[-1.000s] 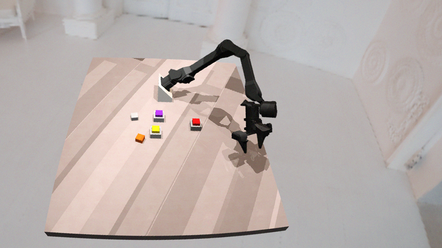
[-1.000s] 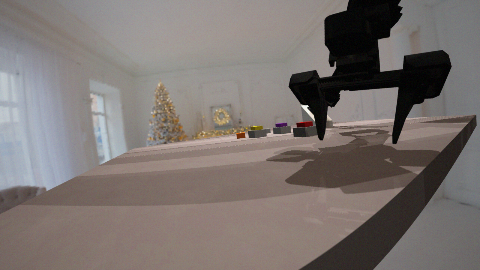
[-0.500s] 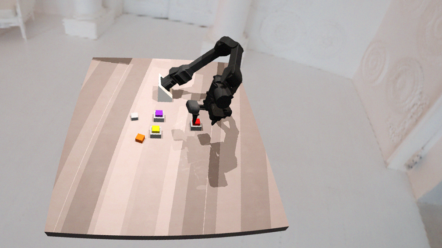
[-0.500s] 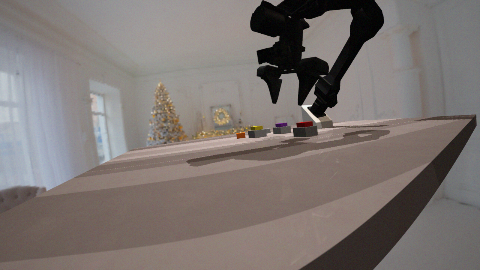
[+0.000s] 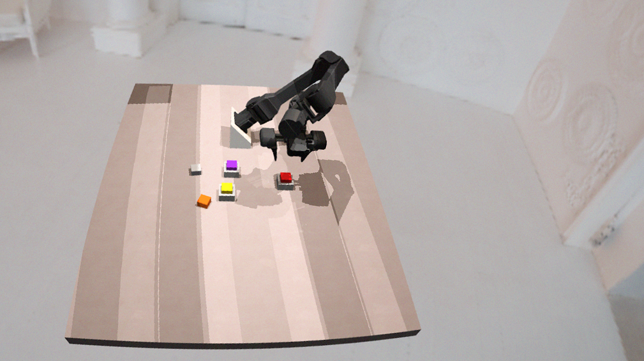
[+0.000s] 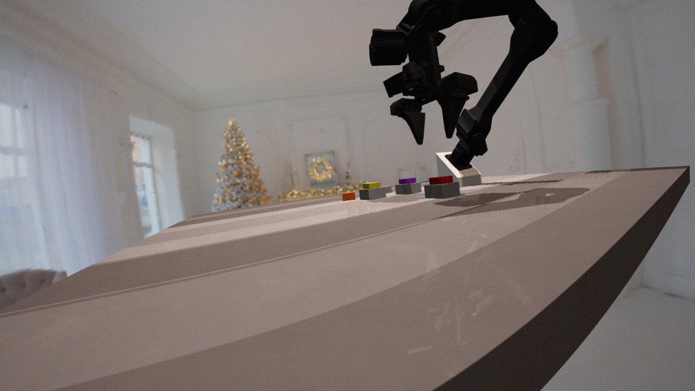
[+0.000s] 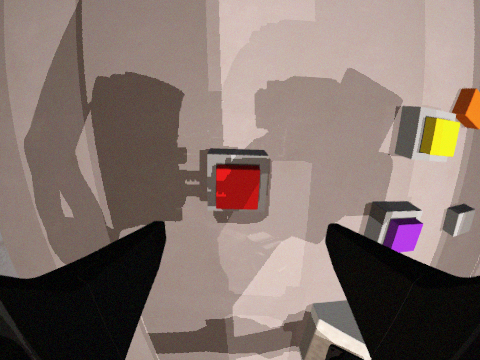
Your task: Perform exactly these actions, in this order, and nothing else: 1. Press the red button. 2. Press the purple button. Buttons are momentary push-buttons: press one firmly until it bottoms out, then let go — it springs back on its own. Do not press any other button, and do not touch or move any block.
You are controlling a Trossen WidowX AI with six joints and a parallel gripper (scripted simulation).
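The red button is 80 mm below my gripper tip and 10 mm behind it. Also, from my gripper tip: yellow button (180 mm to the right, 80 mm below, 40 mm ahead); purple button (160 mm to the right, 80 mm below, 60 mm behind); orange block (250 mm to the right, 100 mm below, 70 mm ahead).
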